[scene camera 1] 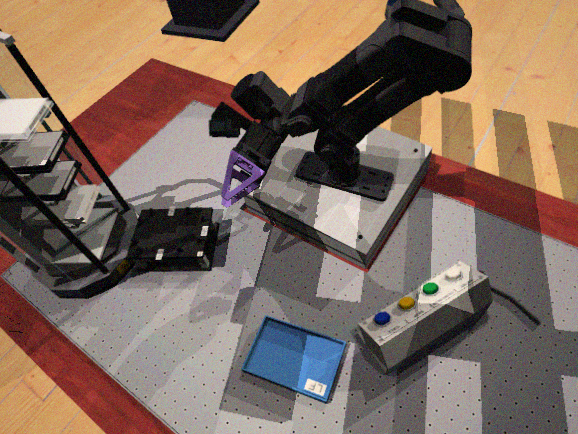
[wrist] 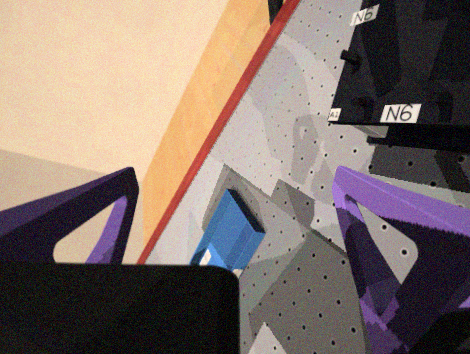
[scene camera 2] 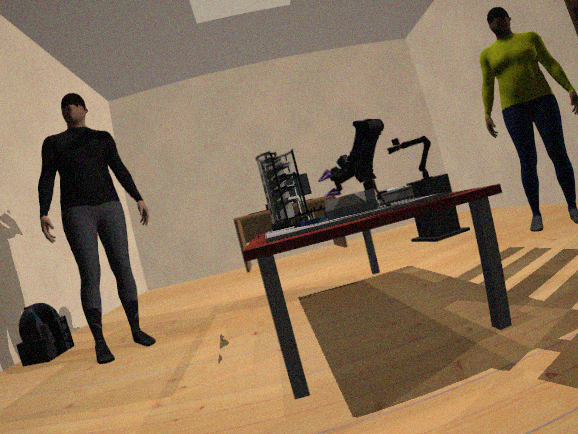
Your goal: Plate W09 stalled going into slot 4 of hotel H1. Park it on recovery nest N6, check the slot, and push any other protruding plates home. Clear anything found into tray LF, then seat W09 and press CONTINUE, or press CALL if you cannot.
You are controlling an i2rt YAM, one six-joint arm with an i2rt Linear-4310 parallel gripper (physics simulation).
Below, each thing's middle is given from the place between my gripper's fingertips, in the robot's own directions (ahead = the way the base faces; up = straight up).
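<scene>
My hand: 170 mm short of the blue tray (scene camera 1: 304,361), 200 mm to the right of it, 150 mm above it. Slotted rack (scene camera 1: 72,260), from my hand: 120 mm ahead, 330 mm to the right, 80 mm above.
</scene>
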